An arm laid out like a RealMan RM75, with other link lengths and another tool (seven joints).
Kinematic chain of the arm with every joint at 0, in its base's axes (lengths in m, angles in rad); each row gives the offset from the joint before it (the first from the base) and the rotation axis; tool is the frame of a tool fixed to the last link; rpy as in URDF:
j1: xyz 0 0 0.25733 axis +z
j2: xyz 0 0 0 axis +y
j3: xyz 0 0 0.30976 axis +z
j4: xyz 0 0 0 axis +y
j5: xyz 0 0 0.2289 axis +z
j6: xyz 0 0 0 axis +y
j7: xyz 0 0 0.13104 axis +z
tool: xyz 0 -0.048 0.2 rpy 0 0.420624 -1.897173
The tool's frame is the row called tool.
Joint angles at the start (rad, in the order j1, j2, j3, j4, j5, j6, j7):
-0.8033, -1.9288, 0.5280, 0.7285, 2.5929, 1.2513, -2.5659
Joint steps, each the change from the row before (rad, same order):
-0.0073, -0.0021, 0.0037, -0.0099, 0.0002, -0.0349, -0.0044
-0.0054, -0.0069, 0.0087, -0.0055, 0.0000, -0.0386, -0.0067
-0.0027, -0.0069, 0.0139, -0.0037, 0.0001, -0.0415, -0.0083
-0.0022, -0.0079, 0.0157, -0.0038, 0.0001, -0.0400, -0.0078
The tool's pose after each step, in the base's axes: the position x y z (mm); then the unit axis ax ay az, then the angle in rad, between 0 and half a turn. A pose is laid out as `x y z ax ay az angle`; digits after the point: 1 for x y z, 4 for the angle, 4 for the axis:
-399.6 598.0 -45.7 0.1433 -0.9479 -0.2845 2.5775
-399.4 605.4 -45.6 0.1456 -0.9441 -0.2959 2.5713
-400.7 612.4 -44.5 0.1479 -0.9398 -0.3082 2.5610
-401.7 618.5 -44.6 0.1492 -0.9359 -0.3191 2.5506

